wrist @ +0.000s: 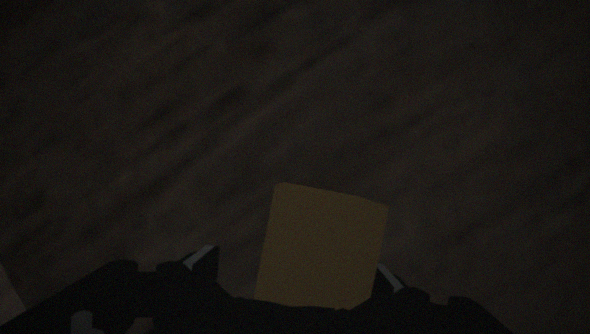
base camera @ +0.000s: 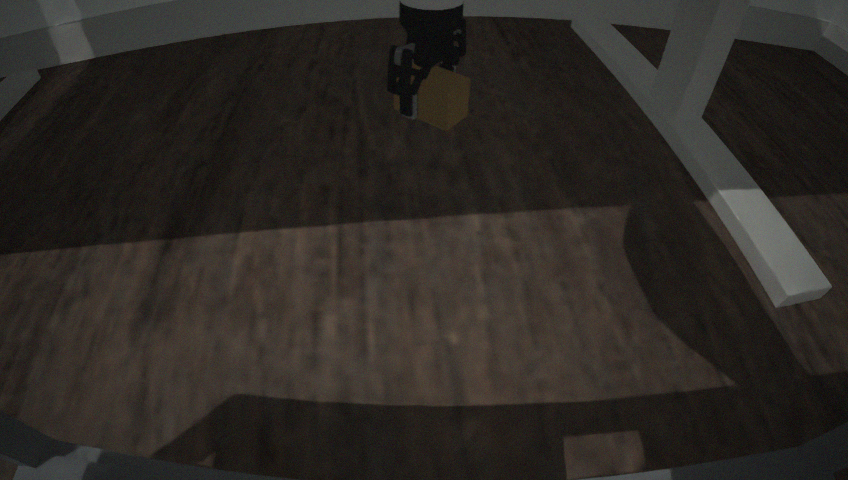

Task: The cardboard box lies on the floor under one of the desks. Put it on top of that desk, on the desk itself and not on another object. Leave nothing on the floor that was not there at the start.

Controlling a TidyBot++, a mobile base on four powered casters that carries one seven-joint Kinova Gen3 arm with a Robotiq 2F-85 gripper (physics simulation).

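Places are measured from the arm's base along level axes (x ahead, y left, z up), in centimetres.
Pixels of known places: gripper, fingertip midpoint: (wrist: 292, 272) (base camera: 428, 101).
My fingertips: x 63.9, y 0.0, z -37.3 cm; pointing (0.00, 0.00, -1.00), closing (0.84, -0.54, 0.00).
Observation:
For each thing: its top centre in the pictures, then the offset to it from my fingertips. "spot": a spot on its surface instead. Level surfaces: height alone.
- cardboard box at its top centre: (wrist: 312, 297) (base camera: 431, 74) dx +0.9, dy -0.3, dz +3.7 cm
- white desk leg at a spot on its surface: (base camera: 693, 65) spot: dx -0.4, dy -36.1, dz +9.4 cm
- wooden floor at its surface level: dz -2.3 cm
The cardboard box (base camera: 447, 101) (wrist: 325, 240) is a plain yellow-brown block on the dark, shaded floor near the top middle of the base camera view. My gripper (base camera: 430, 93) (wrist: 292, 272) is open and points down over it, with one finger on each side. In the wrist view the box stands slightly turned between the fingers. Its right edge meets or nearly meets the right finger, and a gap shows at the left finger. In the base camera view the far finger is mostly hidden behind the box. The desk top does not show in either view.
A white desk leg (base camera: 693, 65) rises from a long foot bar (base camera: 773, 249) on the right. Another pale foot bar (base camera: 17, 89) shows at the left edge. A pale wall (base camera: 238, 26) runs along the back. A lit strip of wooden floor (base camera: 357, 297) crosses the foreground.

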